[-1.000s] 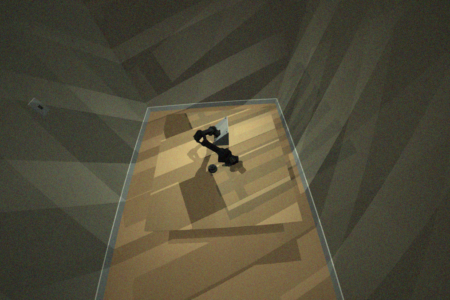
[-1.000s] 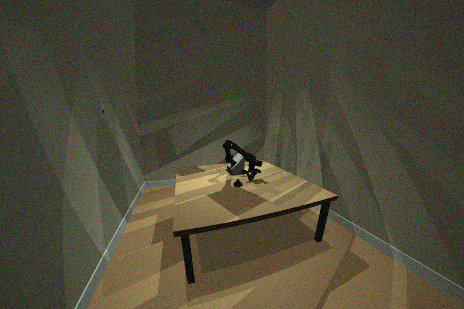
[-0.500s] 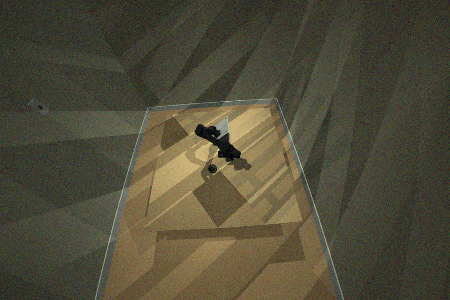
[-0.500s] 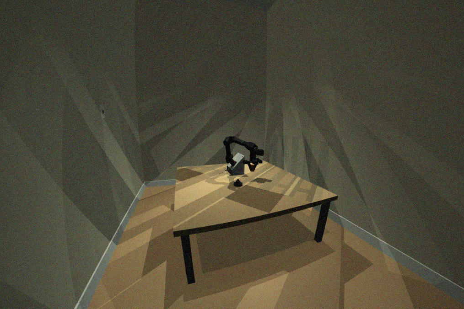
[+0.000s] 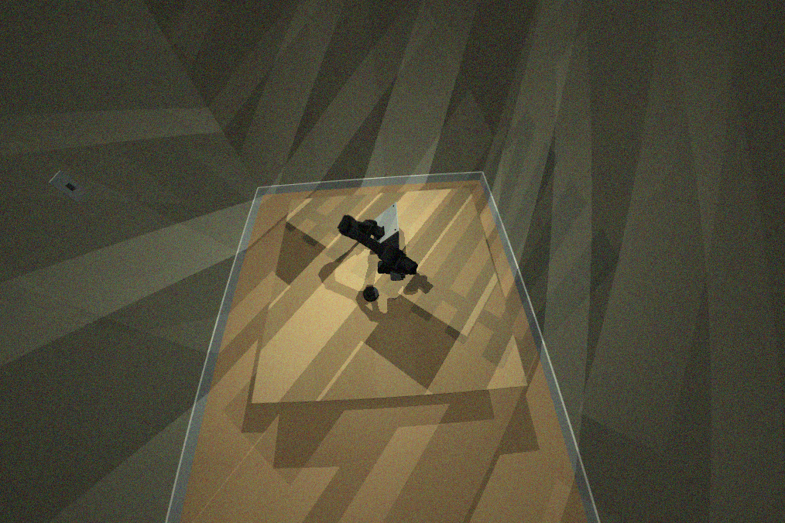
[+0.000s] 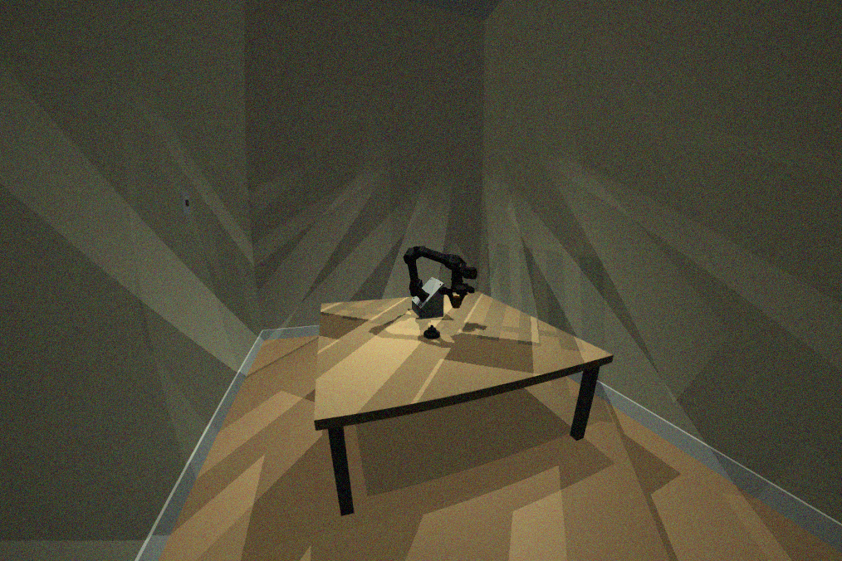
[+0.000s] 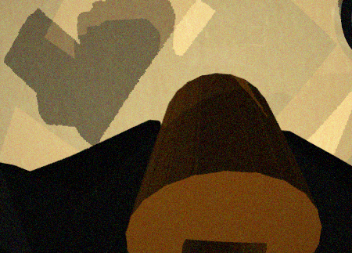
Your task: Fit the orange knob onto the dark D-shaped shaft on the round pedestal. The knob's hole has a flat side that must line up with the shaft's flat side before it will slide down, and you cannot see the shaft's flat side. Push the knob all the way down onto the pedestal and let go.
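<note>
The round dark pedestal lies 150 mm to the right of my gripper tip, 110 mm below it and 30 mm ahead of it. The rest, counted from my gripper tip: orange knob 20 mm above.
</note>
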